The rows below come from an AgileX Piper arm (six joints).
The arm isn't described. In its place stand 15 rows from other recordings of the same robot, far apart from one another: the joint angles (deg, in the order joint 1, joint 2, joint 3, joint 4, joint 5, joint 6), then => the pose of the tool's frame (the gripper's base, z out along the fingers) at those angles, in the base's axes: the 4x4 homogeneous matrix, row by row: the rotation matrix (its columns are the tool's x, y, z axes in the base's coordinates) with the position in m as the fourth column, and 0 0 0 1 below.
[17.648 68.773 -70.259 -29.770 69.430 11.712] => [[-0.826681, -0.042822, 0.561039, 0.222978], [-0.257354, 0.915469, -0.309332, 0.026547], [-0.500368, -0.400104, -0.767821, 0.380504], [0, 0, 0, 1]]
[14.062 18.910 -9.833 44.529 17.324 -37.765] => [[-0.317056, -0.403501, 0.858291, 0.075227], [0.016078, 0.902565, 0.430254, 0.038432], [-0.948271, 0.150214, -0.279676, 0.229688], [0, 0, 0, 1]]
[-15.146 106.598 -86.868 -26.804 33.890 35.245] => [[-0.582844, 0.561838, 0.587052, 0.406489], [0.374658, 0.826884, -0.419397, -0.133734], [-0.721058, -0.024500, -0.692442, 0.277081], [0, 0, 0, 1]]
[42.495 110.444 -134.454 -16.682 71.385 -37.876] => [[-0.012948, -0.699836, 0.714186, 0.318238], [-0.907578, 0.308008, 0.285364, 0.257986], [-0.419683, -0.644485, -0.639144, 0.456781], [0, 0, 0, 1]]
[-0.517 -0.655 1.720 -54.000 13.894 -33.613] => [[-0.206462, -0.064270, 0.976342, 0.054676], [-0.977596, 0.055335, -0.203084, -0.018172], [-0.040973, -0.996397, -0.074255, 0.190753], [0, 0, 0, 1]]
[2.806 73.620 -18.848 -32.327 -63.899 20.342] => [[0.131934, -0.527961, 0.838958, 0.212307], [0.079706, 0.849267, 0.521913, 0.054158], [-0.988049, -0.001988, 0.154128, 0.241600], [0, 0, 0, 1]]
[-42.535 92.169 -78.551 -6.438 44.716 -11.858] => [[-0.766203, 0.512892, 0.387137, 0.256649], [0.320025, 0.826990, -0.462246, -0.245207], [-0.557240, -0.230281, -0.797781, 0.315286], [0, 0, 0, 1]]
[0.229 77.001 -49.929 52.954 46.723 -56.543] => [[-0.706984, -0.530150, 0.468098, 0.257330], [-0.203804, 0.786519, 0.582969, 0.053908], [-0.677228, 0.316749, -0.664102, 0.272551], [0, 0, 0, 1]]
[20.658 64.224 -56.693 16.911 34.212 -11.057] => [[-0.568829, -0.442810, 0.693075, 0.216008], [-0.158258, 0.885872, 0.436102, 0.097348], [-0.807086, 0.138383, -0.573988, 0.352737], [0, 0, 0, 1]]
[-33.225 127.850 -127.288 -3.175 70.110 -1.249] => [[-0.784443, 0.533697, 0.315936, 0.406921], [0.465277, 0.843237, -0.269200, -0.272201], [-0.410080, -0.064174, -0.909789, 0.280810], [0, 0, 0, 1]]
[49.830 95.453 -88.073 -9.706 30.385 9.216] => [[-0.355958, -0.709873, 0.607761, 0.259612], [-0.399489, 0.703529, 0.587755, 0.295506], [-0.844809, -0.033578, -0.534013, 0.363395], [0, 0, 0, 1]]
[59.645 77.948 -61.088 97.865 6.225 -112.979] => [[0.143698, -0.904959, 0.400499, 0.152027], [-0.266073, 0.354468, 0.896414, 0.278933], [-0.953182, -0.235375, -0.189849, 0.359929], [0, 0, 0, 1]]
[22.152 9.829 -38.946 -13.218 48.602 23.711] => [[-0.268138, -0.153430, 0.951084, 0.015797], [0.164029, 0.965550, 0.202008, -0.010422], [-0.949314, 0.210171, -0.233734, 0.346818], [0, 0, 0, 1]]
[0.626 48.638 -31.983 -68.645 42.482 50.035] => [[-0.602145, 0.419314, 0.679409, 0.154208], [-0.168675, 0.764956, -0.621604, -0.055557], [-0.780365, -0.488895, -0.389887, 0.295854], [0, 0, 0, 1]]
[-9.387 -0.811 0.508 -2.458 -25.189 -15.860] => [[0.429752, 0.295557, 0.853205, 0.042842], [-0.385625, 0.914481, -0.122548, -0.005399], [-0.816460, -0.276352, 0.506974, 0.248799], [0, 0, 0, 1]]
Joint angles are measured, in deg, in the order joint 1, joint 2, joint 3, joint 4, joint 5, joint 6. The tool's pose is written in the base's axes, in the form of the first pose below.
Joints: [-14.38, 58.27, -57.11, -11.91, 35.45, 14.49]
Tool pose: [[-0.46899, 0.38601, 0.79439, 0.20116], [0.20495, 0.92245, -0.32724, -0.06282], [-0.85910, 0.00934, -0.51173, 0.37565], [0, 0, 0, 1]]
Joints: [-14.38, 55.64, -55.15, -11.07, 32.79, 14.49]
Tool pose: [[-0.41972, 0.37530, 0.82643, 0.19216], [0.19977, 0.92638, -0.31923, -0.05904], [-0.88540, 0.03111, -0.46379, 0.37733], [0, 0, 0, 1]]
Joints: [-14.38, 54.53, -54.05, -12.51, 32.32, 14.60]
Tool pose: [[-0.41743, 0.37635, 0.82711, 0.18746], [0.17820, 0.92643, -0.33161, -0.05894], [-0.89106, 0.00896, -0.45379, 0.37577], [0, 0, 0, 1]]
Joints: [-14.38, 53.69, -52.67, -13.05, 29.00, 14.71]
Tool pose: [[-0.37993, 0.36556, 0.84972, 0.18631], [0.15558, 0.93076, -0.33087, -0.05805], [-0.91184, 0.00650, -0.41050, 0.37540], [0, 0, 0, 1]]
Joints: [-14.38, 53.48, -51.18, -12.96, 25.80, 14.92]
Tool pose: [[-0.35181, 0.35479, 0.86623, 0.18772], [0.14781, 0.93484, -0.32286, -0.05730], [-0.92433, 0.01445, -0.38132, 0.37199], [0, 0, 0, 1]]
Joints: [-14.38, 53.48, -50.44, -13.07, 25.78, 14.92]
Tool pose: [[-0.36348, 0.35495, 0.86133, 0.18768], [0.14897, 0.93482, -0.32237, -0.05736], [-0.91962, 0.01114, -0.39266, 0.36773], [0, 0, 0, 1]]
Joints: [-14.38, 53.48, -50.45, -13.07, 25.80, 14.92]
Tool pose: [[-0.36361, 0.35502, 0.86125, 0.18766], [0.14904, 0.93479, -0.32242, -0.05736], [-0.91955, 0.01112, -0.39281, 0.36776], [0, 0, 0, 1]]
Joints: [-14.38, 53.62, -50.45, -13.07, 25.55, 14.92]
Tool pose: [[-0.36216, 0.35408, 0.86225, 0.18842], [0.14824, 0.93515, -0.32176, -0.05747], [-0.92025, 0.01129, -0.39116, 0.36764], [0, 0, 0, 1]]
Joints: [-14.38, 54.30, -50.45, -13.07, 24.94, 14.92]
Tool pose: [[-0.36386, 0.35185, 0.86244, 0.19165], [0.14765, 0.93599, -0.31956, -0.05809], [-0.91968, 0.01107, -0.39252, 0.36615], [0, 0, 0, 1]]
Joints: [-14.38, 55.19, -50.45, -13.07, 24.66, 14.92]
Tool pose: [[-0.37360, 0.35092, 0.85865, 0.19549], [0.14969, 0.93635, -0.31755, -0.05898], [-0.91543, 0.00989, -0.40235, 0.36340], [0, 0, 0, 1]]
